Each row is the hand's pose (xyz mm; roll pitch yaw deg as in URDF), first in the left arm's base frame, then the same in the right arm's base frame.
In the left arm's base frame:
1: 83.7 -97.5 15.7 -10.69 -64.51 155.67
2: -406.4 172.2 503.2 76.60 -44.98 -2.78
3: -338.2 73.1 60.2 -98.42 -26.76 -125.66
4: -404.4 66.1 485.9 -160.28 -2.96 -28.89
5: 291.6 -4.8 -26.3 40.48 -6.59 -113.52
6: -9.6 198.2 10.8 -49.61 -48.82 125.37
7: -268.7 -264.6 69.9 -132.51 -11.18 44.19
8: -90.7 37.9 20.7 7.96 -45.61 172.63
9: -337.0 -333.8 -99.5 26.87 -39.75 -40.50
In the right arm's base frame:
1: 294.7 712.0 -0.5 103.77 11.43 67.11
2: 297.4 1452.0 -55.3 -0.51 41.81 -5.14
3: 77.3 1093.2 127.9 89.36 -42.16 34.93
4: 354.4 1406.2 23.6 89.14 13.14 -49.45
5: 274.2 567.2 -180.0 -106.58 -57.31 7.08
6: 70.3 868.3 -146.7 45.20 23.75 86.89
7: 324.3 943.6 316.6 68.91 79.73 -115.13
8: 153.8 881.6 12.1 137.00 -6.74 77.87
9: 229.3 863.5 467.3 -78.56 14.04 -10.05

